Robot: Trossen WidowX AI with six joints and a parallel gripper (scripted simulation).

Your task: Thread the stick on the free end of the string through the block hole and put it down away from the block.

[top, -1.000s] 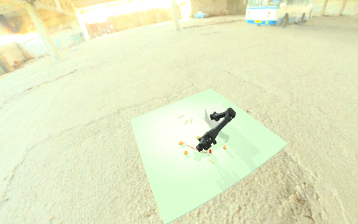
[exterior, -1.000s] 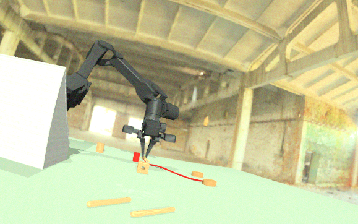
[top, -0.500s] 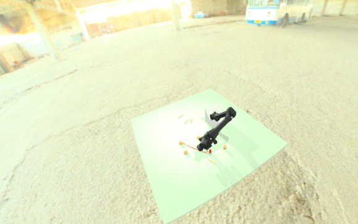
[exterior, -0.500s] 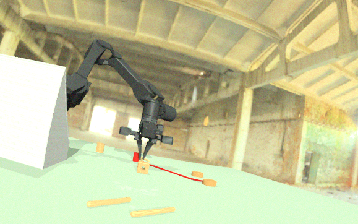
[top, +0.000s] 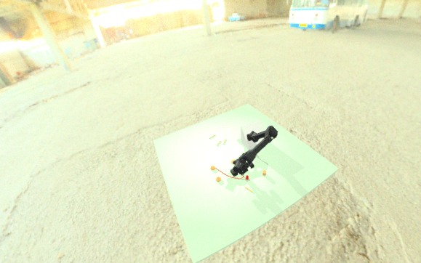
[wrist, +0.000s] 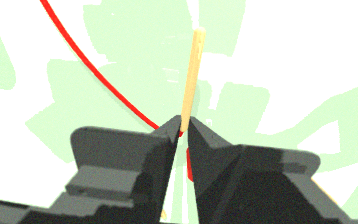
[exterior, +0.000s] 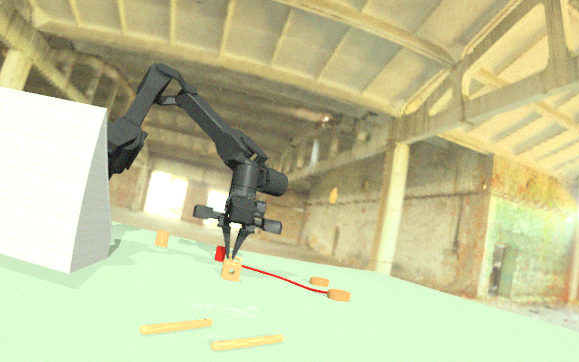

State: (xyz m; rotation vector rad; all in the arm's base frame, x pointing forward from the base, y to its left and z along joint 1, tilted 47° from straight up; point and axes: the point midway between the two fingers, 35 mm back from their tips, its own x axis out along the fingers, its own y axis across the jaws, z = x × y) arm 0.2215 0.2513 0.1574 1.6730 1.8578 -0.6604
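My gripper tip is now 4 cm to the right of the red cylinder and 2 cm past it. Round my gripper tip: wooden cylinder 17 cm behind, 6 cm to the left; thin wooden stick 2 cm to the right; wooden block 15 cm to the right, 1 cm ahead.
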